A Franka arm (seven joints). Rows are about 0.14 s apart.
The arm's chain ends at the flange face. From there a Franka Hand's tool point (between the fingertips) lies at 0.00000 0.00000 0.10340 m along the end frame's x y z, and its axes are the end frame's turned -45 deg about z.
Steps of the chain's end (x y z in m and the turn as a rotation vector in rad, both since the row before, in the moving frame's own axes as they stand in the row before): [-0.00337, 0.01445, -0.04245, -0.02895, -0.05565, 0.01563]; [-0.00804, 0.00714, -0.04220, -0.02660, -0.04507, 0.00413]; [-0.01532, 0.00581, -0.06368, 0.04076, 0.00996, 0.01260]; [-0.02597, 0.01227, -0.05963, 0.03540, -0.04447, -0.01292]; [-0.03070, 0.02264, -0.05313, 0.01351, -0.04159, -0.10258]
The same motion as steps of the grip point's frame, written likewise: [-0.01877, 0.00584, -0.04265, 0.01888, -0.05982, 0.01563]; [-0.01597, -0.00200, -0.04234, 0.01306, -0.05068, 0.00413]; [-0.01122, -0.00895, -0.06377, 0.02178, 0.03586, 0.01260]; [-0.02774, -0.01552, -0.05980, 0.05648, -0.00641, -0.01292]; [-0.03997, -0.00961, -0.05323, 0.03896, -0.01986, -0.10258]
